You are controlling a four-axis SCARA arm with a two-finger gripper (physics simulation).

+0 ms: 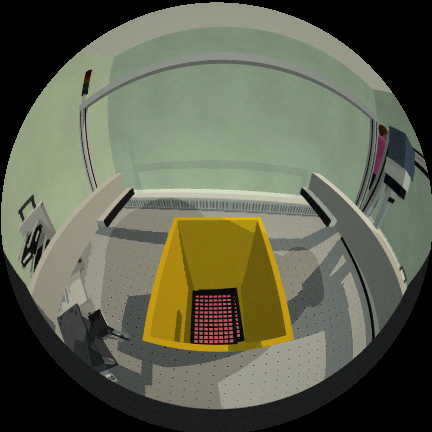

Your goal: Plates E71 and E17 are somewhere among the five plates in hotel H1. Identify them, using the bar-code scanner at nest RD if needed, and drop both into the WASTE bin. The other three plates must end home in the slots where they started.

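Places are measured from the arm's base along level axes (x ahead, y left, z up), in metres.
Where they show: gripper, fingertip midpoint: (216, 176).
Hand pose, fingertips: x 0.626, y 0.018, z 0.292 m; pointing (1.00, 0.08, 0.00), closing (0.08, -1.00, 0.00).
Observation:
Things, the pixels of their top centre, and the offset from my fingertips. "*": a spot on its surface instead.
- yellow WASTE bin, middle of its top: (217, 267) dx -0.023, dy -0.002, dz -0.079 m
- black plate with pink wells, middle of its top: (212, 317) dx -0.032, dy +0.005, dz -0.243 m
- Hotel H1, surface spot: (44, 215) * dx -0.009, dy +0.456, dz -0.050 m
- scanner hardware, middle of its top: (70, 335) dx -0.214, dy +0.294, dz -0.209 m
- frame post, middle of its top: (83, 109) dx +0.398, dy +0.687, dz +0.288 m
My gripper (216, 176) is open, its two pale fingers wide apart at left and right, with no plate between them. The yellow WASTE bin (165, 285) stands below and in front of the gripper. A black plate with pink wells (214, 317) lies flat on the bin's floor. A strip of black edge and pink wells shows along its right side, which looks like another plate beneath it, slightly offset. No labels can be read in the bin. Hotel H1 (44, 215) is at the far left, tilted by the lens, with black plates in it; their labels cannot be read.
Dark nest and scanner hardware (74, 325) stands at the lower left, left of the bin, near a small label (111, 377). A frame post (86, 145) with a signal light (87, 82) is behind at left. A screen unit (400, 155) and a person in pink (380, 152) are at the right.

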